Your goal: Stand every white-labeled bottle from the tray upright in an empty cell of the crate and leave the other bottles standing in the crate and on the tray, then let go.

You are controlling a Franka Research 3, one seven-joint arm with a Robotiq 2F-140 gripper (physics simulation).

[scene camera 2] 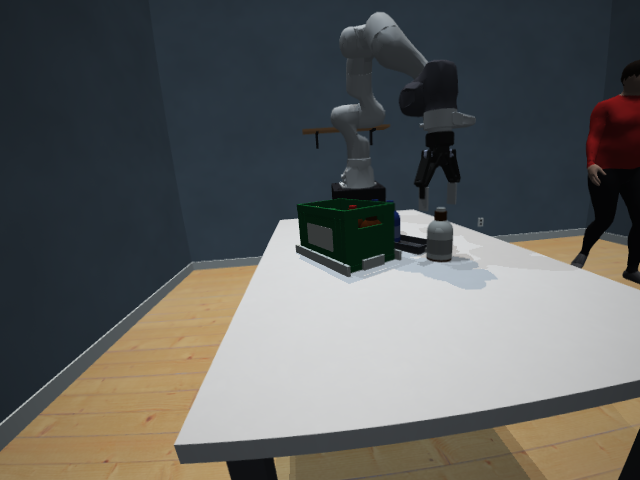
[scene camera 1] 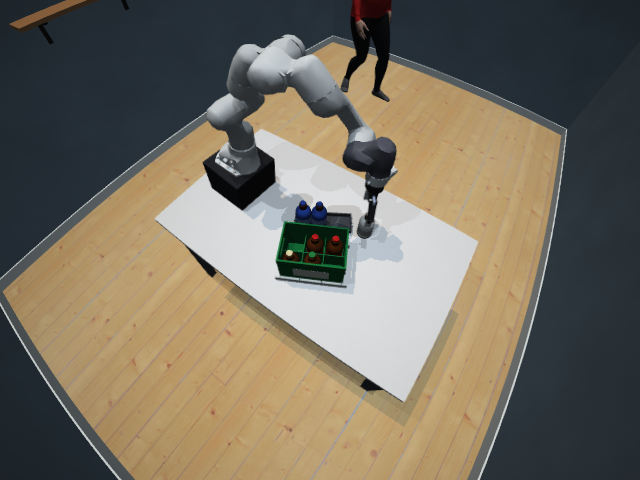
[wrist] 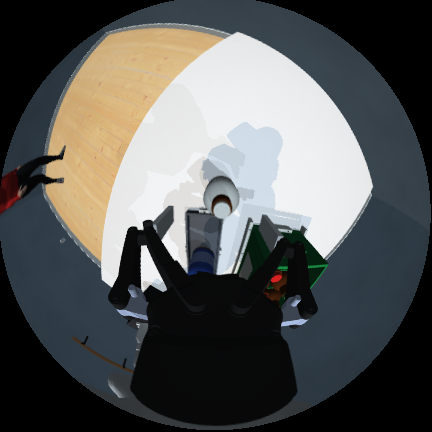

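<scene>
The white-labeled bottle (scene camera 1: 365,227) (scene camera 2: 439,241) (wrist: 220,191) stands upright on the table, off the tray's end. My gripper (scene camera 2: 437,198) (wrist: 217,217) is open and empty, with its fingertips above the bottle's cap. The green crate (scene camera 1: 311,271) (scene camera 2: 338,222) (wrist: 313,250) holds brown bottles: two with red caps (scene camera 1: 314,242) (scene camera 1: 335,244), one with a green cap (scene camera 1: 311,258) and one with a pale cap (scene camera 1: 289,256). A back left cell and a front right cell look empty. Two blue bottles (scene camera 1: 303,212) (scene camera 1: 319,212) stand on the dark tray (scene camera 1: 351,223) (scene camera 2: 413,248) (wrist: 188,235).
Grey rails (scene camera 1: 310,282) (scene camera 2: 323,259) run along the crate's base on the white table (scene camera 1: 382,310) (scene camera 2: 413,335). The tray lies behind the crate. The robot's black base block (scene camera 1: 242,188) stands on the table. A person in red (scene camera 1: 371,31) (scene camera 2: 617,134) stands beyond the table.
</scene>
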